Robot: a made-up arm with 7 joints.
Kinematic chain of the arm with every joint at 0, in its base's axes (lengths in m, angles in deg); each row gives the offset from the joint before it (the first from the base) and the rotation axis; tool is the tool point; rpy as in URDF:
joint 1: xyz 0.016 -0.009 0.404 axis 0 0.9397 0.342
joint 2: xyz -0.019 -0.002 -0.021 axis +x
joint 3: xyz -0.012 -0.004 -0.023 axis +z
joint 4: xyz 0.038 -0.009 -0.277 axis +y
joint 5: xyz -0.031 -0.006 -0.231 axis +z
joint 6: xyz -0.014 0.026 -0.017 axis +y
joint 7: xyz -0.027 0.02 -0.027 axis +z
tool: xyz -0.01 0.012 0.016 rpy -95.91 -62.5 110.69
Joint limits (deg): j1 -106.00..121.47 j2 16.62..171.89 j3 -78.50..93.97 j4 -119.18..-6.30 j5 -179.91..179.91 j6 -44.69..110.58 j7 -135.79..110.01
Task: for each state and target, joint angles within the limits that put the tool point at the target. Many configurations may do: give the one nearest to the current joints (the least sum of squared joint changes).
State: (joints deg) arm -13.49 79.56 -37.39 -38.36 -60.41 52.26 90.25
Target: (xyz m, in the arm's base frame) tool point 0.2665 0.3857 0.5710
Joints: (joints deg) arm -52.62 94.53 -24.39 -50.08 -61.25 42.28 90.28
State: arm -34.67 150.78 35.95 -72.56 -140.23 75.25 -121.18
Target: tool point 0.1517 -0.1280 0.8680
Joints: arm 9.63 171.89 74.97 -38.95 -138.88 47.14 -123.33
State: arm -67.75 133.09 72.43 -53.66 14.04 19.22 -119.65
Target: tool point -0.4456 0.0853 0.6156
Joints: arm -69.98 158.06 75.54 -58.49 13.30 18.05 -119.38
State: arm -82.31 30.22 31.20 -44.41 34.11 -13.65 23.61
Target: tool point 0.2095 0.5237 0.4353
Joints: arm -43.48 68.24 64.87 -53.33 20.23 -11.57 20.63
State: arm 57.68 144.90 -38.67 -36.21 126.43 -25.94 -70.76
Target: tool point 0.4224 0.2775 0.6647
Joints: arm 69.37 171.89 -35.41 -26.02 119.81 -30.62 -68.85
